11 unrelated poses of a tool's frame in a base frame.
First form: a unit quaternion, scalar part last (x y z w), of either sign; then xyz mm.
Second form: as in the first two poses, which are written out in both.
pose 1, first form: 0.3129 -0.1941 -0.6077 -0.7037 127 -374 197
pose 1, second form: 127 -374 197 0.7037 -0.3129 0.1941 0.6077
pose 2, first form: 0.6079 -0.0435 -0.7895 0.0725 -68 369 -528
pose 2, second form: -68 369 -528 0.0725 0.6079 -0.0435 -0.7895
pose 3, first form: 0.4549 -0.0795 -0.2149 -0.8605 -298 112 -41
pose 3, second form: -298 112 -41 0.8605 -0.4549 0.0795 0.2149
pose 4, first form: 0.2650 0.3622 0.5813 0.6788 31 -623 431
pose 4, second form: 31 -623 431 0.6788 0.2650 0.3622 0.5813
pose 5, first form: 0.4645 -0.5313 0.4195 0.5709 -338 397 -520
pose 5, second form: -338 397 -520 0.5709 0.4645 -0.5313 0.4195
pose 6, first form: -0.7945 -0.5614 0.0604 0.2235 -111 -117 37
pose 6, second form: -111 -117 37 0.2235 -0.7945 -0.5614 0.0604
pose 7, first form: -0.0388 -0.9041 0.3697 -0.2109 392 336 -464
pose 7, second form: 392 336 -464 0.2109 0.0388 0.9041 -0.3697
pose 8, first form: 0.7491 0.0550 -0.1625 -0.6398 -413 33 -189
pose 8, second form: -413 33 -189 0.6398 -0.7491 -0.0550 0.1625
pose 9, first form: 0.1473 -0.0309 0.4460 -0.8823 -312 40 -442
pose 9, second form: -312 40 -442 0.8823 -0.1473 0.0309 -0.4460
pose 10, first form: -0.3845 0.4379 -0.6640 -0.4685 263 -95 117
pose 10, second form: 263 -95 117 0.4685 0.3845 -0.4379 0.6640
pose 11, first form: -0.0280 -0.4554 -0.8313 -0.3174 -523 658 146
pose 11, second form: -523 658 146 0.3174 0.0280 0.4554 0.8313
